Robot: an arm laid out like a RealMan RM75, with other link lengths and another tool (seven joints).
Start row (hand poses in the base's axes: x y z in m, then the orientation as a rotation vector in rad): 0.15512 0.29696 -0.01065 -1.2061 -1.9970 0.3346
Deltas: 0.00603 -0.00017 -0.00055 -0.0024 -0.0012 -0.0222; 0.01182 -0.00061 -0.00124 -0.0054 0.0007 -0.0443; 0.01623 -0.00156 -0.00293 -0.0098 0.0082 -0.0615; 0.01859 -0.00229 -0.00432 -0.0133 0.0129 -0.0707; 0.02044 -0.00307 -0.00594 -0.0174 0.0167 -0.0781; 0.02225 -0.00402 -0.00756 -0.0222 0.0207 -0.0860; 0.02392 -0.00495 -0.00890 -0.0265 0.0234 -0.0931; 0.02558 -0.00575 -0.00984 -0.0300 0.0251 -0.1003; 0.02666 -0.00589 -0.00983 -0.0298 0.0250 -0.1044
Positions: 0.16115 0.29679 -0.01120 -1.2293 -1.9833 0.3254; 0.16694 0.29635 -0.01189 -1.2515 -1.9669 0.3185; 0.17135 0.29540 -0.01358 -1.2675 -1.9490 0.3185; 0.17371 0.29467 -0.01497 -1.2764 -1.9388 0.3200; 0.17556 0.29389 -0.01659 -1.2844 -1.9306 0.3226; 0.17737 0.29294 -0.01821 -1.2931 -1.9220 0.3257; 0.17904 0.29201 -0.01955 -1.3013 -1.9149 0.3280; 0.18070 0.29121 -0.02049 -1.3095 -1.9085 0.3289; 0.18178 0.29107 -0.02048 -1.3132 -1.9058 0.3266
